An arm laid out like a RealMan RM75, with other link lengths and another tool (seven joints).
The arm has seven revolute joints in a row. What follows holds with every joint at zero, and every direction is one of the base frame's. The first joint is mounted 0.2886 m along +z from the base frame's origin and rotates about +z. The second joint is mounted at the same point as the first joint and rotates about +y. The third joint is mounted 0.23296 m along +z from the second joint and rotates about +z. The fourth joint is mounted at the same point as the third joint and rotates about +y. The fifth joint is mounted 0.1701 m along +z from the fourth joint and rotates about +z. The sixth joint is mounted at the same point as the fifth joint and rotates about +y. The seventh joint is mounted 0.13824 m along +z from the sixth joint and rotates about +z. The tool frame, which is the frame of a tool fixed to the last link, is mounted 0.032 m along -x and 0.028 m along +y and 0.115 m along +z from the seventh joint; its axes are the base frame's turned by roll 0.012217, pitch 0 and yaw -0.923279 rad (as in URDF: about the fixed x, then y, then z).
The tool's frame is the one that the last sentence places.
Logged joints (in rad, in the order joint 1, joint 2, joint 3, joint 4, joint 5, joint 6, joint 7), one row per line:
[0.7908 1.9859 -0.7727 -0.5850 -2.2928 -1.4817 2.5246]
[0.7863 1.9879 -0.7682 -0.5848 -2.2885 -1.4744 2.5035]
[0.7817 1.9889 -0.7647 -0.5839 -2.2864 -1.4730 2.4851]
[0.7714 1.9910 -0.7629 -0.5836 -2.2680 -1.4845 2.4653]
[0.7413 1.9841 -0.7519 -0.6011 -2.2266 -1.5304 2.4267]
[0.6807 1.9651 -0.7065 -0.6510 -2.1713 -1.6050 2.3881]
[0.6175 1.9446 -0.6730 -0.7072 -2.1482 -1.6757 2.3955]
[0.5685 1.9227 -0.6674 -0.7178 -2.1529 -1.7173 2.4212]
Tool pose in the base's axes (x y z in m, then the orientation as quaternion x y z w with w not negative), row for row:
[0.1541 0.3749 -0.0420 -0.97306 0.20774 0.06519 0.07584]
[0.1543 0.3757 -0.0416 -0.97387 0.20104 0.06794 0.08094]
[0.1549 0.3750 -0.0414 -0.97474 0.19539 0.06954 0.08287]
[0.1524 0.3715 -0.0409 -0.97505 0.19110 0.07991 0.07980]
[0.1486 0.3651 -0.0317 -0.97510 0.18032 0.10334 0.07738]
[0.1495 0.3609 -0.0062 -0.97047 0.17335 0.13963 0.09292]
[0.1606 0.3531 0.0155 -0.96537 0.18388 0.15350 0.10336]
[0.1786 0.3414 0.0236 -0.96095 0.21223 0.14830 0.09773]
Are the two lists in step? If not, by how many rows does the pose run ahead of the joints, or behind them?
They are in step.
